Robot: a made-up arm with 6 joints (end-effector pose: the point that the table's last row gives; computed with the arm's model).
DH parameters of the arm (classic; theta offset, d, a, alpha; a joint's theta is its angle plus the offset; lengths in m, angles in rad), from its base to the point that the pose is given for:
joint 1: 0 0.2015 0 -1.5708
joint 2: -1.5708 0 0.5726 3.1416
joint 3: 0 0 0 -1.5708
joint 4: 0 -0.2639 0 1.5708
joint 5: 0 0.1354 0 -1.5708
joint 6: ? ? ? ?
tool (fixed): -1.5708 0 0 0
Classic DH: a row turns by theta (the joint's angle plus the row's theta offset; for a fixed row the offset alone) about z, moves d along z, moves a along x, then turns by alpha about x.
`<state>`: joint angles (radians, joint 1 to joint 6).
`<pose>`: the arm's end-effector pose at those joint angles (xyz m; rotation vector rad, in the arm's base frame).
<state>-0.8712 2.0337 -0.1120 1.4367 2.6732 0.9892</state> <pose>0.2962 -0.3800 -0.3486 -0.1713 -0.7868 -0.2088</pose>
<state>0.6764 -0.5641 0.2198 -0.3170 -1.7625 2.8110</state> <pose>0.0108 -0.1563 0.8418 -2.4218 -1.0904 1.6088</pose>
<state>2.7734 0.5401 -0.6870 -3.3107 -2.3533 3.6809</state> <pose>-0.4257 0.0212 0.4518 1.1266 -0.8433 1.9367</pose>
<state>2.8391 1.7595 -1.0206 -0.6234 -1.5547 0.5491</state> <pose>-0.2418 0.1906 0.0747 2.1691 -1.4792 1.2781</pose>
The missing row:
joint 6: 1.5708 0 0 1.5708
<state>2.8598 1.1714 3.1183 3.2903 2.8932 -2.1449</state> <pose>-0.4688 -0.0037 0.6770 1.4268 0.9456 -2.4920</pose>
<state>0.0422 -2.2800 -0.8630 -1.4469 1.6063 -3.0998</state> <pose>-0.2604 -0.0277 0.0688 -0.1344 0.1732 -1.6491</pose>
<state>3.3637 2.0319 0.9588 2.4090 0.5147 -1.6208</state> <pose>-0.6785 -0.2564 -0.2419 1.2893 0.6424 -1.6323</pose>
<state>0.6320 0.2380 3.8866 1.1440 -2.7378 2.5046</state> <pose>0.0042 -0.0664 0.5221 -1.0150 -0.6508 -0.1970</pose>
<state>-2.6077 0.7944 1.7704 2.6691 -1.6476 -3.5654</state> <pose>-0.3737 -0.3610 0.8558 -2.3615 -1.4365 -0.4482</pose>
